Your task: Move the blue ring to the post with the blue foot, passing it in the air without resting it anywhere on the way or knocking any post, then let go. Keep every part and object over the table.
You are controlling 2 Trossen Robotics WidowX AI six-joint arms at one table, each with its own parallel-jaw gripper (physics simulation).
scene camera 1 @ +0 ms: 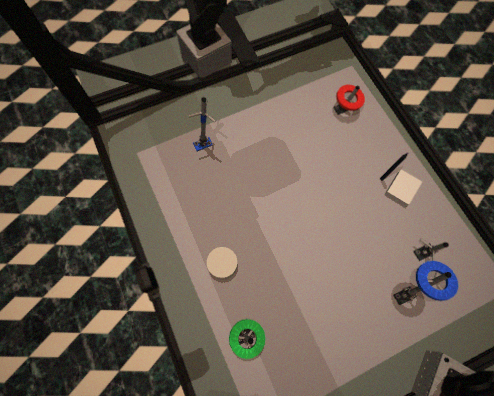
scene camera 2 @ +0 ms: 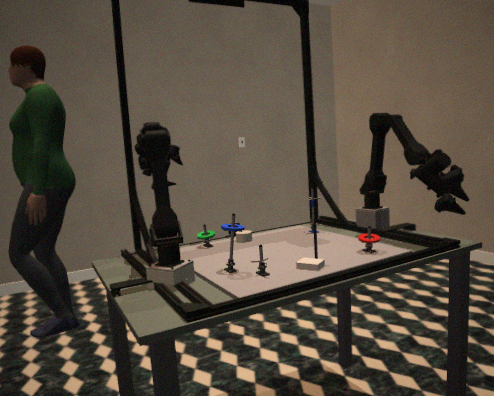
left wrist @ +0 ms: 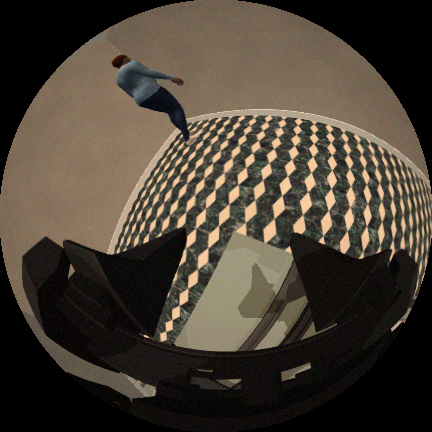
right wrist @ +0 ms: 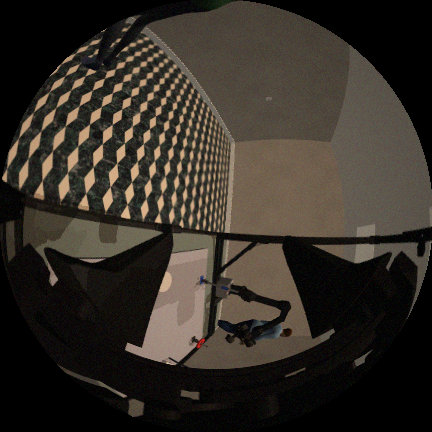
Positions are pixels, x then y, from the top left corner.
Scene:
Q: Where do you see a blue ring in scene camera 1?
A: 450, 290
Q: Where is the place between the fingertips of my right gripper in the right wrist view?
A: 230, 240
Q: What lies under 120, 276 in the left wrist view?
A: My left gripper.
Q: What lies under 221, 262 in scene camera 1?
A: A cream disc.

